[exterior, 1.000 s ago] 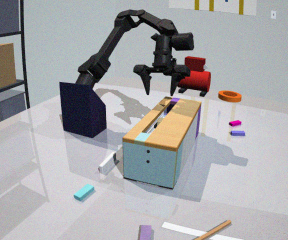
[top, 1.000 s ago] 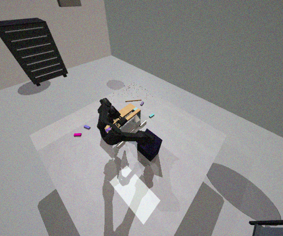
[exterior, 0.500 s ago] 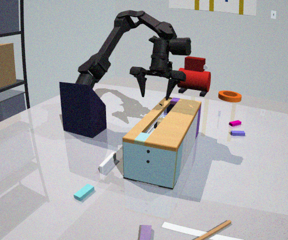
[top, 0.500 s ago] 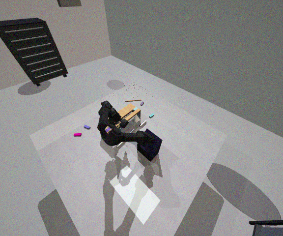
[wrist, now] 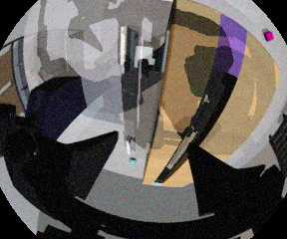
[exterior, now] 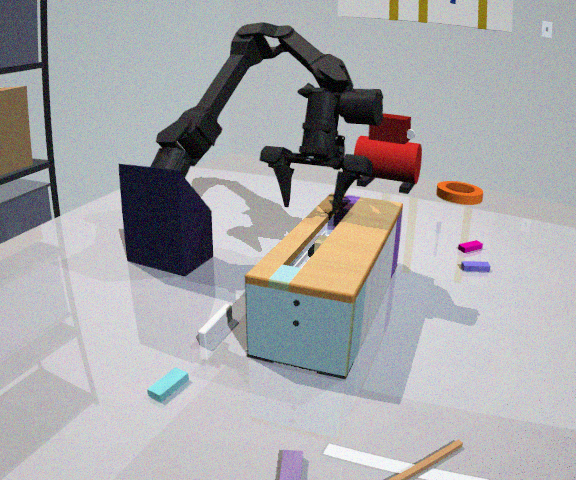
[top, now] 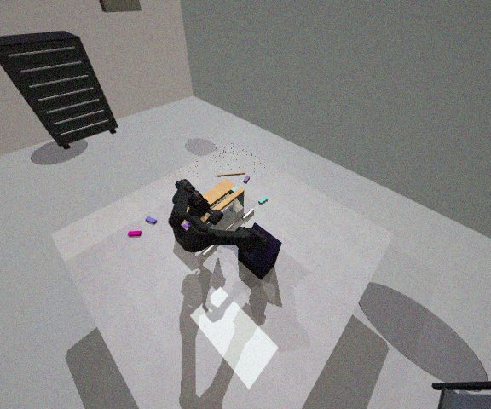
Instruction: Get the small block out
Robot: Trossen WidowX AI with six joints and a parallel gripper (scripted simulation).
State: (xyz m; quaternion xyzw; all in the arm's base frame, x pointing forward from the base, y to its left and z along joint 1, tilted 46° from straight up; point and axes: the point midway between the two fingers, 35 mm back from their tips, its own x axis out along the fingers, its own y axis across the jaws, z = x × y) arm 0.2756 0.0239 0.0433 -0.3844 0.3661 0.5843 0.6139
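My gripper tip is now 5 cm above the tan block, 4 cm to the left of it and 4 cm short of it. Also, from my gripper tip: purple brick: 30 cm ahead, 18 cm to the left, 13 cm below; box: 7 cm below, 6 cm to the right, 3 cm ahead; cyan block: 37 cm to the right, 13 cm below, 6 cm behind.
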